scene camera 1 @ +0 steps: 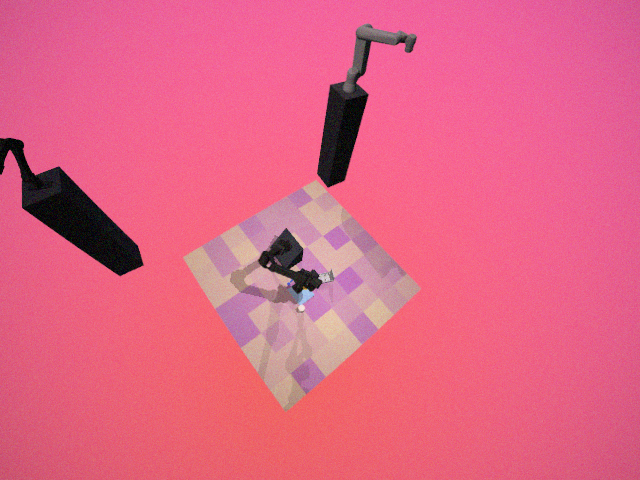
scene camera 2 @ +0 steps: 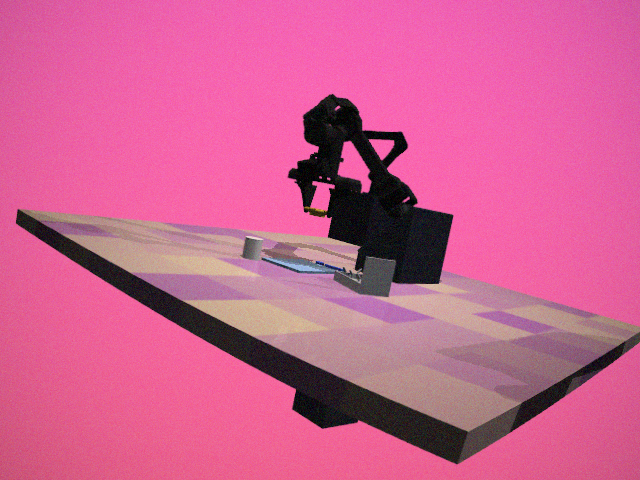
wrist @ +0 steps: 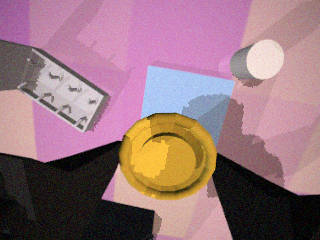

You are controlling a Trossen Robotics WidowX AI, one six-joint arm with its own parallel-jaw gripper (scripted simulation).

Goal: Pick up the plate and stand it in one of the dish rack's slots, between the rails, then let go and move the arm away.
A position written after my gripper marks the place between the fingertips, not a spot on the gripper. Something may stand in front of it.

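My gripper [scene camera 2: 317, 215] is carrying a yellow plate [wrist: 167, 156], and you'd find the gripper [wrist: 166, 152] in the wrist view too. There's a grey dish rack [scene camera 2: 377, 276] here as well.
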